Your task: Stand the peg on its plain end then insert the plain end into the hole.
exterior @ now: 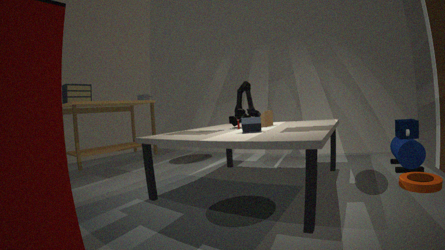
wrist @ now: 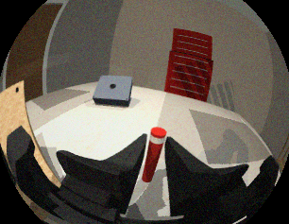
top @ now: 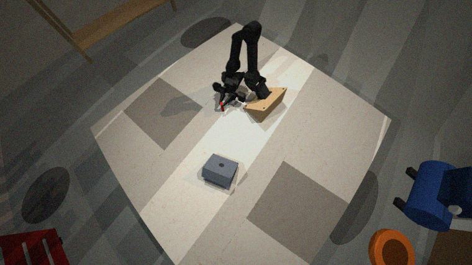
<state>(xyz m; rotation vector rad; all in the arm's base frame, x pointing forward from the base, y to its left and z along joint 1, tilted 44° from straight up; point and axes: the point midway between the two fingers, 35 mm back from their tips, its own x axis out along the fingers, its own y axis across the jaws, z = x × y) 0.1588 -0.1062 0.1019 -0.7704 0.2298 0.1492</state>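
The red peg is 1 cm below my gripper tip. The rest, counted from my gripper tip: sloped grey panel: 24 cm ahead, 21 cm to the left, 2 cm below.
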